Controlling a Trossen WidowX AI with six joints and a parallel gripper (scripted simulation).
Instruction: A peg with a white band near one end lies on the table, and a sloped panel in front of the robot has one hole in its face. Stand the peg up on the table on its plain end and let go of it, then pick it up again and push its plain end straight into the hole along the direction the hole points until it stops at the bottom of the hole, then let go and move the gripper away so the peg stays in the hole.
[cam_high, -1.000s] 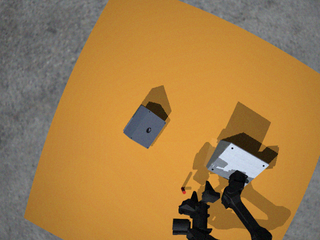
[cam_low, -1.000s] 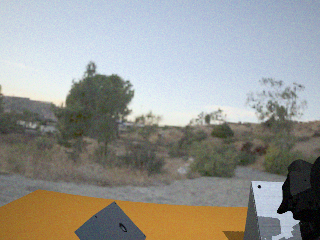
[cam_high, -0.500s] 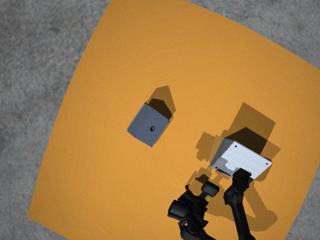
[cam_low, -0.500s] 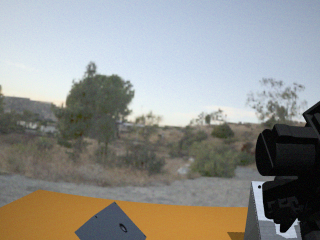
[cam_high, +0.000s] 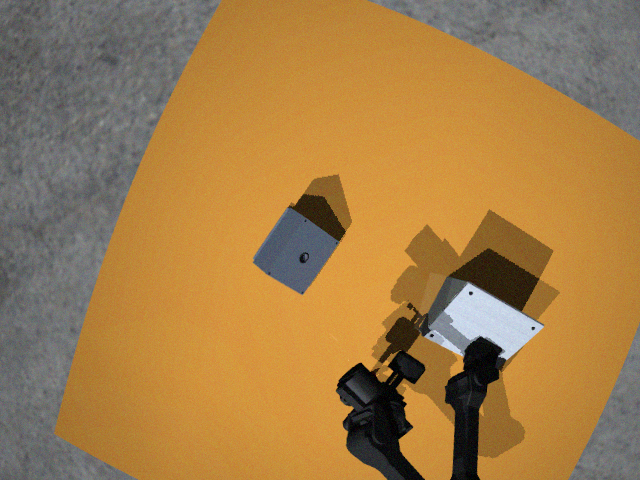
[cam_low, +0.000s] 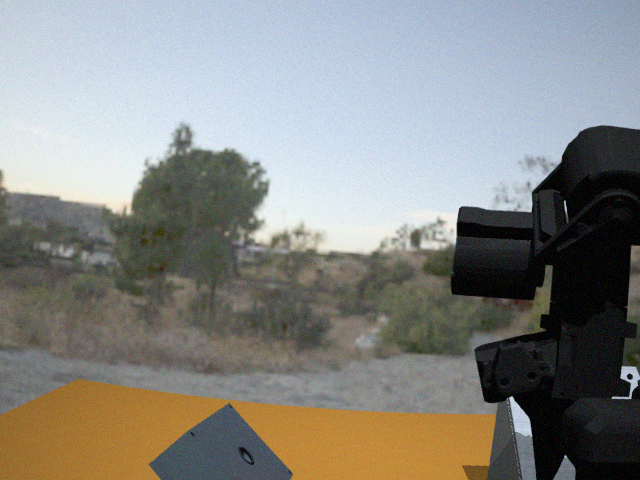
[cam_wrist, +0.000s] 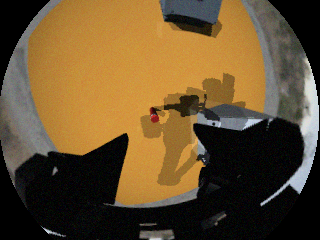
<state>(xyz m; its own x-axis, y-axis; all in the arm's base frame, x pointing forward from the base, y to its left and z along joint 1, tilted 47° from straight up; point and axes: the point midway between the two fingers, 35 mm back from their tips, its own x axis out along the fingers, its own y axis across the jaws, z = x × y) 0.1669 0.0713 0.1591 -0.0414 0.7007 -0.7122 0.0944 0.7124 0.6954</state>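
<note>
Now: gripper tip 60 mm above the red peg and 10 mm short of it. Also, from my gripper tip: grey sloped panel: 280 mm ahead, 150 mm to the right, 50 mm below.
</note>
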